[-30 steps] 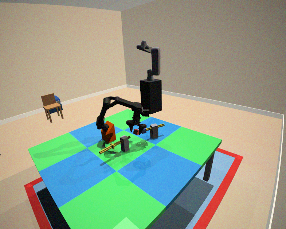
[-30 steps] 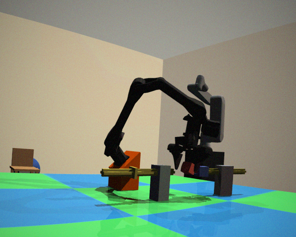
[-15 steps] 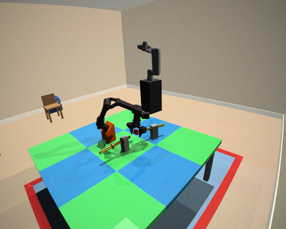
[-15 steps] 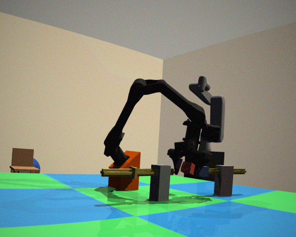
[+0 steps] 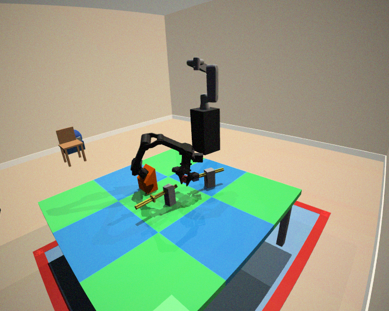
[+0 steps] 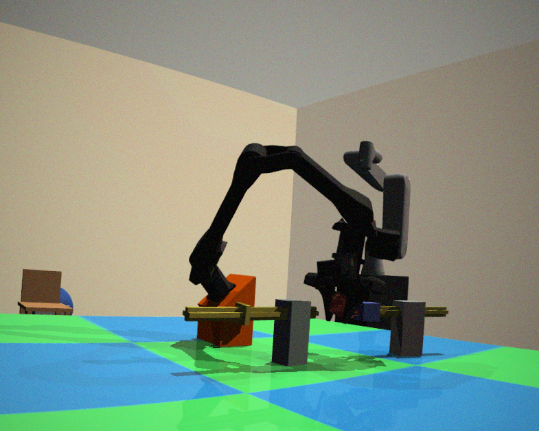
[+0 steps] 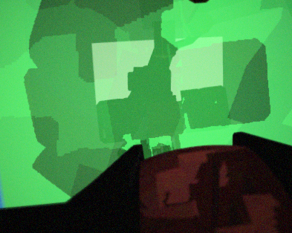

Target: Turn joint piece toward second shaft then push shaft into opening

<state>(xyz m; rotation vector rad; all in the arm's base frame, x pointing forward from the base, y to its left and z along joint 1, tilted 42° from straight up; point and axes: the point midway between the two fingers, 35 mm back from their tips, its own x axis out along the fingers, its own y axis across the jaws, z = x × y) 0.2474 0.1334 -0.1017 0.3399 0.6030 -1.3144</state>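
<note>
The red joint piece lies 1 cm behind my gripper tip, 2 cm to the left of it and 3 cm above it.
</note>
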